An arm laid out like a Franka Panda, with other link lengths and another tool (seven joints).
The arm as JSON. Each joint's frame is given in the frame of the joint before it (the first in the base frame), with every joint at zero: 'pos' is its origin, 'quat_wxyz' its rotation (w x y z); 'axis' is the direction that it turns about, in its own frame. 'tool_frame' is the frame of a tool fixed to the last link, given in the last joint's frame.
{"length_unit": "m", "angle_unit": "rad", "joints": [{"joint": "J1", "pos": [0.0, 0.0, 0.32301], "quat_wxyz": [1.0, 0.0, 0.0, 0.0], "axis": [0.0, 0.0, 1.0]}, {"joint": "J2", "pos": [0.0, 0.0, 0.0], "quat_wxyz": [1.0, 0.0, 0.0, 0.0], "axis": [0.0, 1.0, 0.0]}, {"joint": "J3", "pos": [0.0, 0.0, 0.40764], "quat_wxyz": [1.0, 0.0, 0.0, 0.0], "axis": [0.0, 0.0, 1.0]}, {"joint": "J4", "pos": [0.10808, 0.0, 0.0], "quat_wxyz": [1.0, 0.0, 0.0, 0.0], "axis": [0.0, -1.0, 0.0]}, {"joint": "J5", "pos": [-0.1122, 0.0, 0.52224], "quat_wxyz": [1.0, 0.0, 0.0, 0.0], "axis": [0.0, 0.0, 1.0]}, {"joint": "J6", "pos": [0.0, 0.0, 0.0], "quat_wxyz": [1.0, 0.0, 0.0, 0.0], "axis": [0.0, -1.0, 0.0]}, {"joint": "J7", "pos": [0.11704, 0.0, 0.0], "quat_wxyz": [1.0, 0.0, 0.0, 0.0], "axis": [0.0, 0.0, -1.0]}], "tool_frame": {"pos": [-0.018, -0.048, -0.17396], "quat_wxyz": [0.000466, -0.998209, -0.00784, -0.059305]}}
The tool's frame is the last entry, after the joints.
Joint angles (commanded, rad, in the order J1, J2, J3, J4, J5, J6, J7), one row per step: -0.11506 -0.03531 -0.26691 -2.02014 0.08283 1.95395 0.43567; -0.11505 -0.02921 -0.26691 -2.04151 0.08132 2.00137 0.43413; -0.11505 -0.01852 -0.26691 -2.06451 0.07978 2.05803 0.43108; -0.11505 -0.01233 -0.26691 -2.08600 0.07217 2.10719 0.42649; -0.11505 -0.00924 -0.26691 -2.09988 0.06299 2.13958 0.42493; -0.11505 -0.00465 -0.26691 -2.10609 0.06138 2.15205 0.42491; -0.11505 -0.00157 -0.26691 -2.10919 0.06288 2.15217 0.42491; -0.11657 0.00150 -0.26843 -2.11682 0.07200 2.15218 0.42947; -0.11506 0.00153 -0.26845 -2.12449 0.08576 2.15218 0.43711; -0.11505 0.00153 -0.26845 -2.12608 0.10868 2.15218 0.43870; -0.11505 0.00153 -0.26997 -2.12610 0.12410 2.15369 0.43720; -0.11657 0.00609 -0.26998 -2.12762 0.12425 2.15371 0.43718
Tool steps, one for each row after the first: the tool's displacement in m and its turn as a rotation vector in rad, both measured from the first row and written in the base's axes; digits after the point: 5 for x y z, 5 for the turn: 0.00242 -0.00155 -0.01316 -0.01173 -0.01696 -0.00158; 0.00586 -0.00362 -0.02944 -0.02621 -0.03635 -0.00215; 0.00749 -0.00583 -0.04209 -0.04373 -0.05293 0.00271; 0.00825 -0.00756 -0.04938 -0.05867 -0.06372 0.00696; 0.00852 -0.00788 -0.05500 -0.06212 -0.06428 0.00720; 0.00780 -0.00737 -0.05893 -0.05946 -0.05892 0.00651; 0.00480 -0.00720 -0.06572 -0.04909 -0.05123 -0.00587; 0.00295 -0.00348 -0.07056 -0.03529 -0.04774 -0.01949; 0.00300 -0.00085 -0.07200 -0.01683 -0.05302 -0.03371; 0.00324 -0.00044 -0.07220 -0.00554 -0.05912 -0.04238; 0.00254 -0.00122 -0.07611 -0.00451 -0.05322 -0.04399
